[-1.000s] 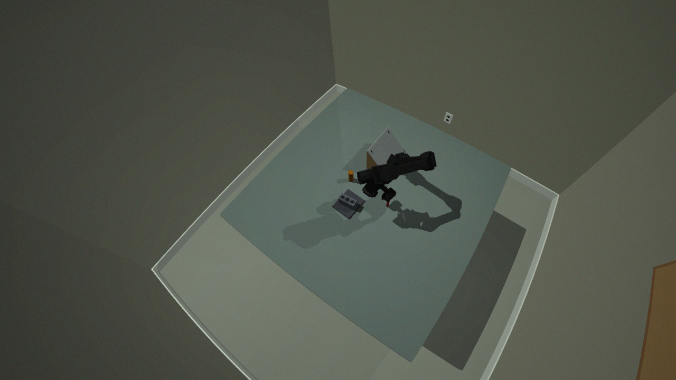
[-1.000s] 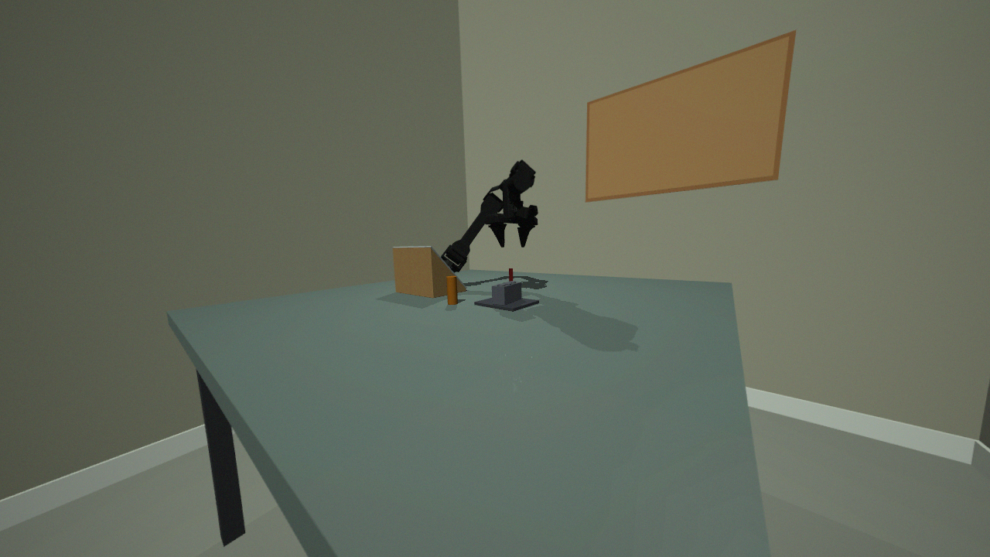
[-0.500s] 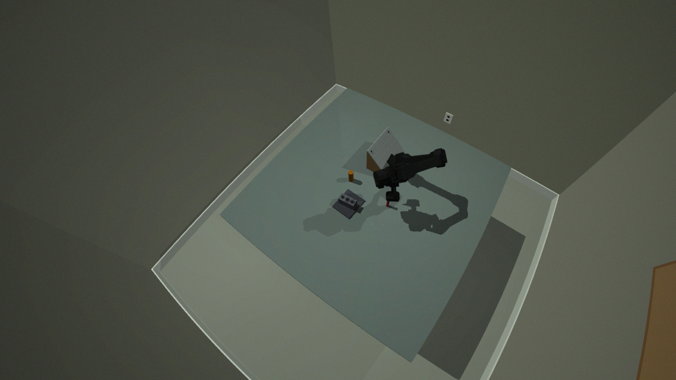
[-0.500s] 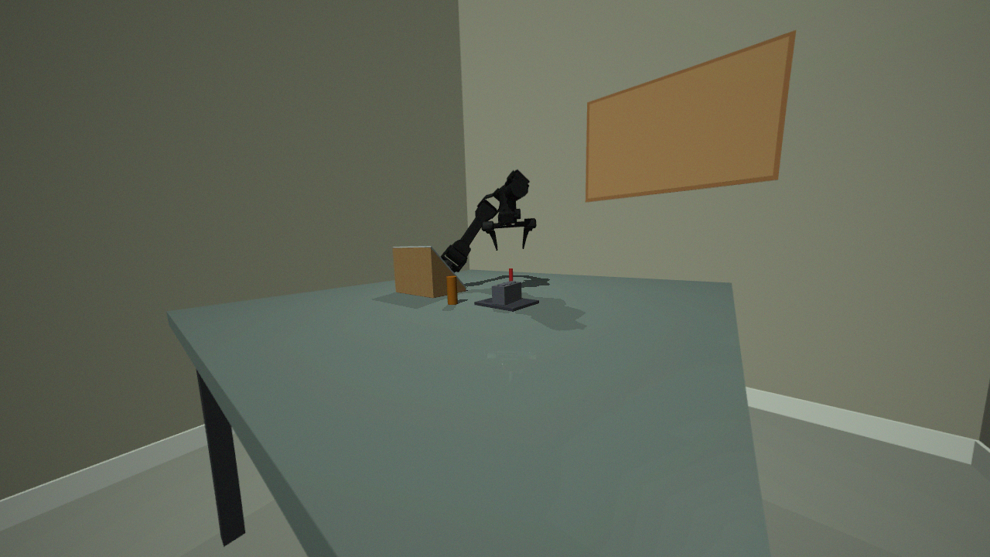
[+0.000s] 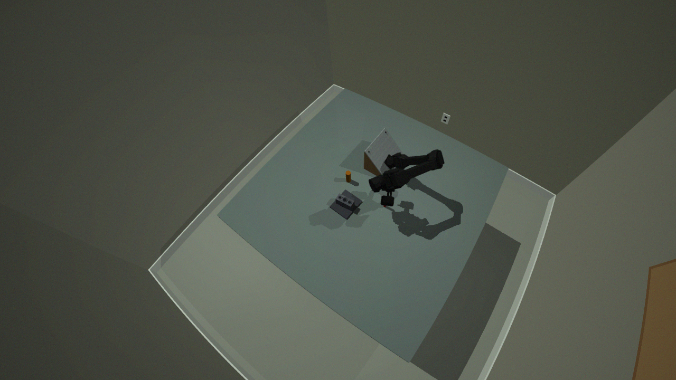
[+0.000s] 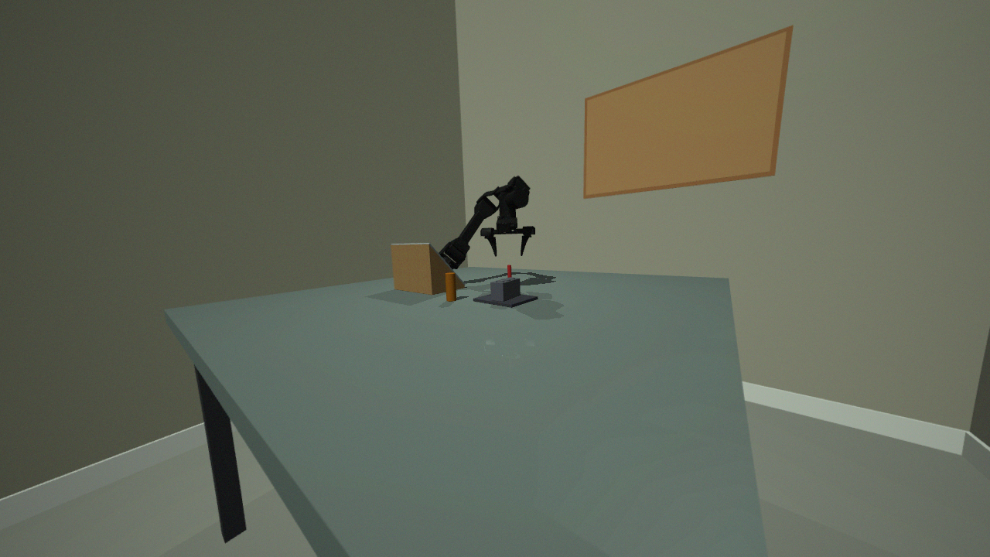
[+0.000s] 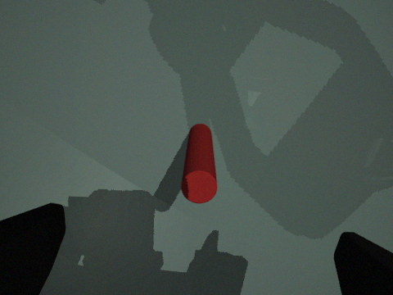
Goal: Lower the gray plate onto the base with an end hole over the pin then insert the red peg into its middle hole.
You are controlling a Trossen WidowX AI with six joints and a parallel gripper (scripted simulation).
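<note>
My gripper tip is 70 mm above the red peg. The rest, counted from my gripper tip: dark base (100 mm ahead, 180 mm to the right, 100 mm below); then gray plate (100 mm ahead, 200 mm to the right, 70 mm below); then orange cylinder (50 mm behind, 260 mm to the right, 70 mm below).
</note>
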